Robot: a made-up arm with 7 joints.
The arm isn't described. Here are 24 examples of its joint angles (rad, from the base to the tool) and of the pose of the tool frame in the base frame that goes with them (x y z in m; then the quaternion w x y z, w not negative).
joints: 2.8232 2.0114 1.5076 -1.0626 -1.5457 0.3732 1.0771
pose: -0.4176 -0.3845 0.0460 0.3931 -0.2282 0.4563 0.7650
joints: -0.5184 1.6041 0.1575 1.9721 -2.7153 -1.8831 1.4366
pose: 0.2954 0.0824 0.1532 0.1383 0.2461 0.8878 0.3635
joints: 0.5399 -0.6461 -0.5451 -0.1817 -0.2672 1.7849 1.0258
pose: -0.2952 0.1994 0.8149 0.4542 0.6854 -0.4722 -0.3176
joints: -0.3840 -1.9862 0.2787 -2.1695 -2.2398 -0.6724 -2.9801
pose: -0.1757 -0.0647 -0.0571 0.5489 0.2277 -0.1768 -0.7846
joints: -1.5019 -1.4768 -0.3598 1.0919 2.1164 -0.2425 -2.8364
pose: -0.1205 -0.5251 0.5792 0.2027 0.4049 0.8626 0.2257
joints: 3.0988 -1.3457 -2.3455 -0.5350 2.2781 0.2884 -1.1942
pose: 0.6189 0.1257 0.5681 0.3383 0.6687 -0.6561 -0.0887
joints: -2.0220 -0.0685 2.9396 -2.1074 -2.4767 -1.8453 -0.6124
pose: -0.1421 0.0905 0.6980 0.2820 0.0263 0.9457 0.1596
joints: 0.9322 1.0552 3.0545 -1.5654 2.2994 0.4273 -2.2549
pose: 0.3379 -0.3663 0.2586 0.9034 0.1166 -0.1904 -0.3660
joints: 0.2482 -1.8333 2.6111 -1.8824 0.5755 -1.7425 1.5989
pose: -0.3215 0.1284 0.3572 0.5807 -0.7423 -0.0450 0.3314
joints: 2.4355 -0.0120 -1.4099 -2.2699 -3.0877 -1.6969 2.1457
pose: -0.1206 0.1711 0.6641 0.2300 0.9588 -0.0017 0.1666
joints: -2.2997 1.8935 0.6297 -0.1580 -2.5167 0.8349 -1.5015
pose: -0.4890 0.4560 0.1301 0.0902 0.7356 0.1251 0.6596
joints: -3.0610 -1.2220 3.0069 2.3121 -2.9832 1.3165 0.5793
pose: 0.3969 0.0056 0.2058 0.8471 -0.0249 -0.4621 0.2614
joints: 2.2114 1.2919 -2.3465 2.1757 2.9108 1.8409 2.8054
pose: -0.0884 -0.3695 0.5082 0.4961 -0.7670 -0.2625 -0.3111
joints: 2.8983 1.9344 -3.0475 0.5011 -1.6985 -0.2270 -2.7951
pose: -0.6566 -0.1989 0.1736 0.6143 -0.5795 0.4841 -0.2290
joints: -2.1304 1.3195 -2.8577 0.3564 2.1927 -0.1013 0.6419
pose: -0.3692 0.5403 0.5595 0.3824 0.4119 0.8012 -0.2055
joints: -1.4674 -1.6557 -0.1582 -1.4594 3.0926 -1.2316 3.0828
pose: -0.0008 -0.5198 0.0304 0.4676 -0.3908 -0.4373 -0.6613
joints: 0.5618 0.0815 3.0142 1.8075 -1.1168 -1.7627 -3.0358
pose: -0.1121 0.1303 0.7318 0.5079 0.7953 -0.3154 -0.1003
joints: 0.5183 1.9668 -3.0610 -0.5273 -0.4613 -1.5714 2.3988
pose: 0.4176 -0.2075 -0.0860 0.6030 0.4487 -0.1159 0.6493
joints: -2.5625 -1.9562 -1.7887 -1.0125 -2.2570 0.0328 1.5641
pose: 0.6063 -0.1065 0.1294 0.3026 0.6916 -0.0037 -0.6558
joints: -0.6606 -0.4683 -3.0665 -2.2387 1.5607 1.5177 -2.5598
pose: -0.0346 0.0648 0.6427 0.6233 0.7164 0.0576 0.3082
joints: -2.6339 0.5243 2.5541 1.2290 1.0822 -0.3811 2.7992
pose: -0.0018 0.1875 0.8641 0.1713 -0.3021 -0.8597 0.3746
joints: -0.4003 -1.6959 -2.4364 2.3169 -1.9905 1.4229 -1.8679
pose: -0.2909 -0.0559 0.0771 0.3748 -0.1310 0.1896 0.8980
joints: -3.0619 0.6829 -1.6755 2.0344 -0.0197 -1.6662 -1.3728
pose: -0.2750 -0.1808 0.6222 0.1756 -0.9312 0.0218 -0.3188
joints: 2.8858 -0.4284 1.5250 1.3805 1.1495 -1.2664 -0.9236
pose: 0.0892 0.2542 0.7829 0.3293 0.2833 0.8958 0.0939
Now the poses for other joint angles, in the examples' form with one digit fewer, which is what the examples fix.
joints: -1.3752 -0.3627 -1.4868 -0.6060 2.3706 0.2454 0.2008
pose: 0.136 -0.254 0.912 0.236 -0.892 -0.226 0.314
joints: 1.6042 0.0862 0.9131 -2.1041 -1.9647 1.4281 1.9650
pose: 0.163 0.024 0.595 0.853 -0.415 -0.309 -0.059
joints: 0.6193 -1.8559 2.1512 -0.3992 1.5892 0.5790 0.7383
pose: -0.473 0.474 0.108 0.857 0.505 0.075 0.070
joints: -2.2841 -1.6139 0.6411 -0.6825 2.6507 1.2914 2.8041
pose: 0.314 -0.467 0.080 0.706 -0.052 0.189 -0.681
